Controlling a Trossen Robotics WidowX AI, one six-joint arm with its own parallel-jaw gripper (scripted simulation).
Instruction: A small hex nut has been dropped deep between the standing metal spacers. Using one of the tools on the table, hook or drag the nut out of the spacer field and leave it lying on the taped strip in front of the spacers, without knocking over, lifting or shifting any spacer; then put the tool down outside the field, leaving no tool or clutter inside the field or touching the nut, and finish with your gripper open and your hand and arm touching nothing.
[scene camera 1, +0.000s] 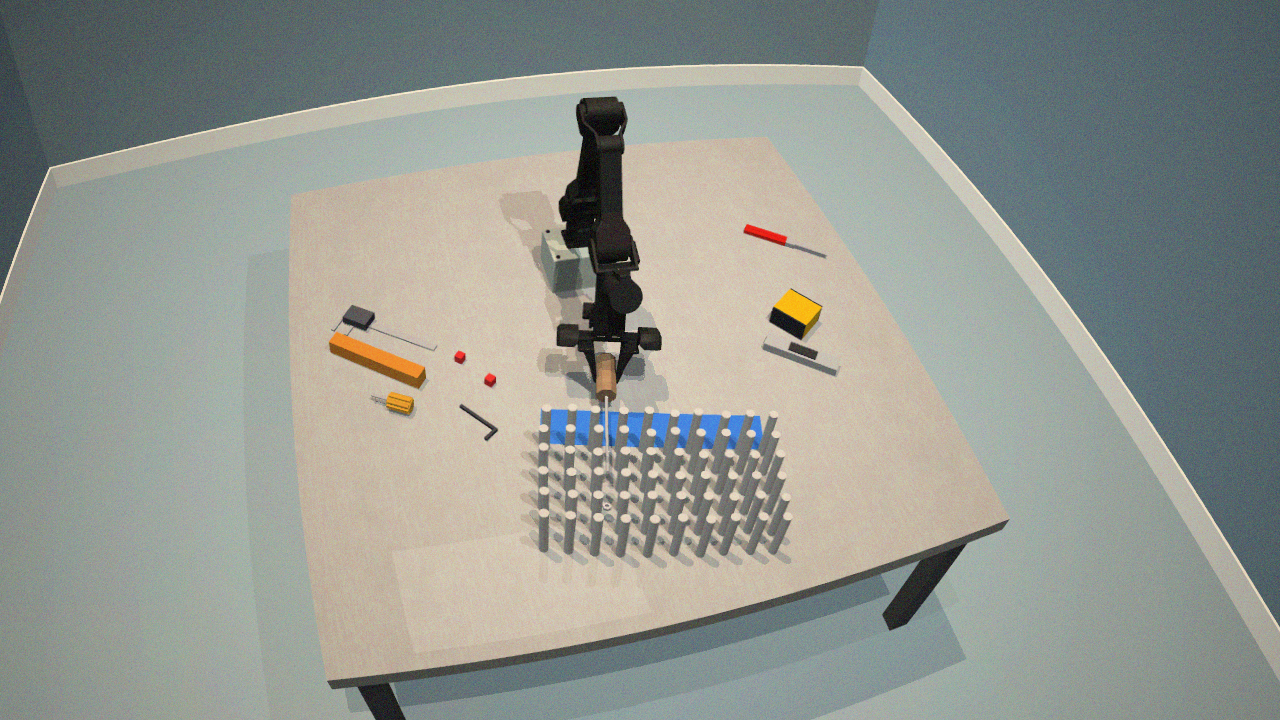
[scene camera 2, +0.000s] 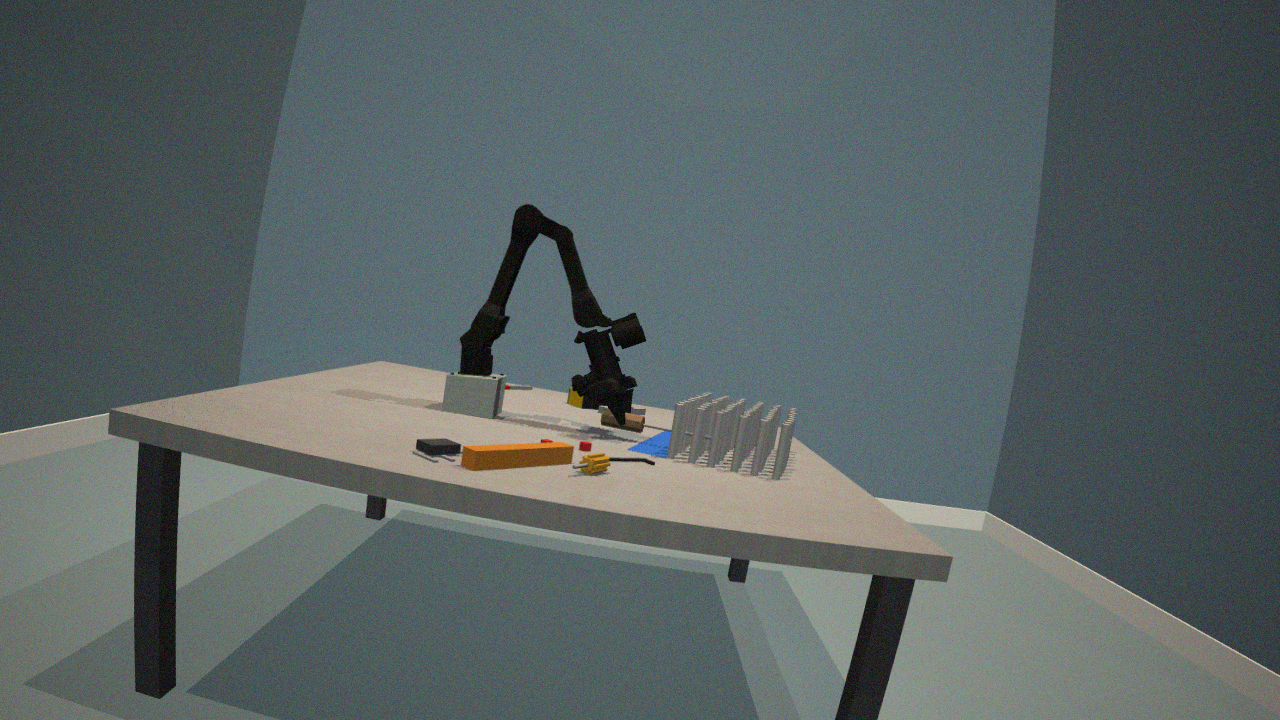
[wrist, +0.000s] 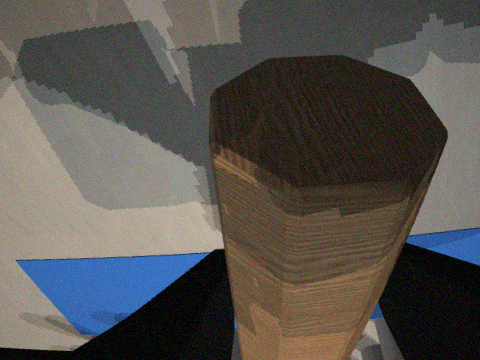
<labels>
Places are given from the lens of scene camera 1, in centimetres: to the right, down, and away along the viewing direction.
gripper (scene camera 1: 605, 382): -6, 4, 170
grey bar (scene camera 1: 779, 345): 28, -3, 183
red-handled tool (scene camera 1: 751, 230): 26, -30, 209
The marked spots on the grey bar and the red-handled tool are 38 cm apart.
</labels>
